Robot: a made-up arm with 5 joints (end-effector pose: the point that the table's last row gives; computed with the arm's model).
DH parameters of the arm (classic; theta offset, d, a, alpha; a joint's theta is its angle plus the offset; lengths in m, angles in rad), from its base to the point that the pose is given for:
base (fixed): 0.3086 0 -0.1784 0
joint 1: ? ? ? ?
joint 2: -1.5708 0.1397 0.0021 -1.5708
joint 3: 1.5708 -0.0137 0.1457 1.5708
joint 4: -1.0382 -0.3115 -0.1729 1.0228
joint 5: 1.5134 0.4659 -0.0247 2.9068
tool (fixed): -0.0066 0.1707 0 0
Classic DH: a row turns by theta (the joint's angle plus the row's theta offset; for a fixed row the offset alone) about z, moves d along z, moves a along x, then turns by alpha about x.
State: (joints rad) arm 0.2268 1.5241 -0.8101 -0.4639 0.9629
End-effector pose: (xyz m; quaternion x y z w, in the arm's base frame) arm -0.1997 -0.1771 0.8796 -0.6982 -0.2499 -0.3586 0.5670
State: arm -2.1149 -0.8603 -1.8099 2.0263 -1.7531
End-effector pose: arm -0.0184 0.2414 0.8340 0.3872 0.5806 -0.3751 0.6101
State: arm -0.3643 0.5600 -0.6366 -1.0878 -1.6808
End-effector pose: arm 0.1056 -0.1736 1.0494 0.0252 -0.7128 -0.7009 0.0026
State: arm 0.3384 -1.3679 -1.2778 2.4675 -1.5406
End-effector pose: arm -0.4586 0.0073 0.9529 -0.2660 0.6220 0.3057 0.6701
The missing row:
joint 1: -0.3086 0.7736 0.114 1.5708
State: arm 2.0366 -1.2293 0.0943 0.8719 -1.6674
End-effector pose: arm -0.0271 0.2339 1.0678 0.0628 -0.8429 -0.4904 0.2125
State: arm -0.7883 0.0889 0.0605 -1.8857 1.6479
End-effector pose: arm 0.1421 -0.2363 0.9283 -0.5814 -0.2089 0.1868 0.7638
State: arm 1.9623 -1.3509 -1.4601 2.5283 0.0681
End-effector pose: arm -0.1306 -0.3585 0.8539 -0.6710 -0.3189 0.2452 0.6228
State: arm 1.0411 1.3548 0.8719 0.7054 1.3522
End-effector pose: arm 0.0912 -0.1597 0.5901 0.0969 -0.1080 0.3152 0.9379
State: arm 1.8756 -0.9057 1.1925 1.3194 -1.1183
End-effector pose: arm 0.1182 0.0366 1.1073 0.2651 0.8154 0.4966 0.1352
